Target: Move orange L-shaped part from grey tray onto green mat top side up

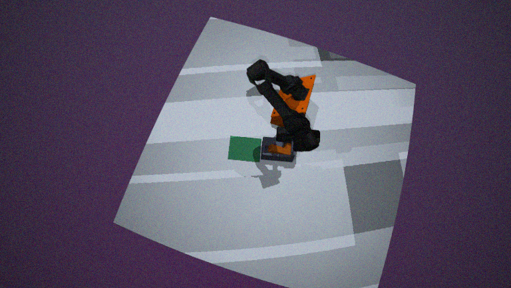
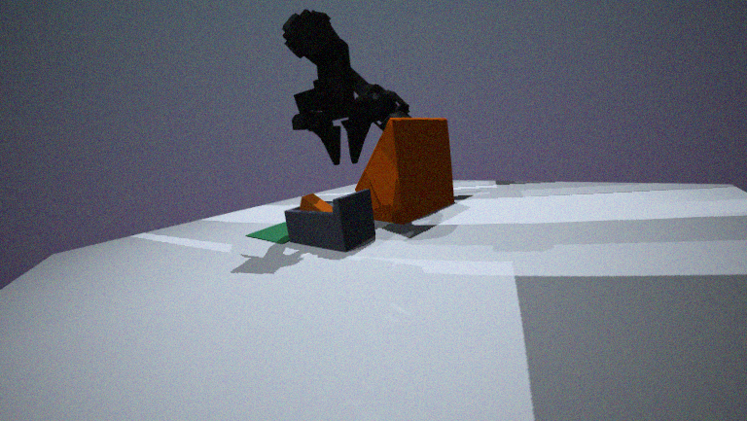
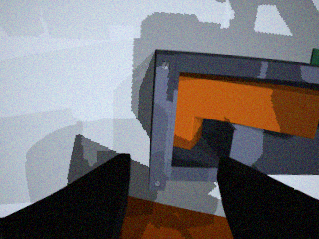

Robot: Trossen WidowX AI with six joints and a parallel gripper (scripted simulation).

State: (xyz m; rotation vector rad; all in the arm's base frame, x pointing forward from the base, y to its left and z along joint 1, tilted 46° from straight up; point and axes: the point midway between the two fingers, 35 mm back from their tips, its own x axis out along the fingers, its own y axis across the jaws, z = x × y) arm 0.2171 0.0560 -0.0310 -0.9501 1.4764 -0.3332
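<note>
The orange L-shaped part is 10 cm below my gripper tip, 4 cm to the right of it and 1 cm ahead of it. The rest, counted from my gripper tip: green mat (21 cm to the right, 16 cm below, 7 cm ahead).
</note>
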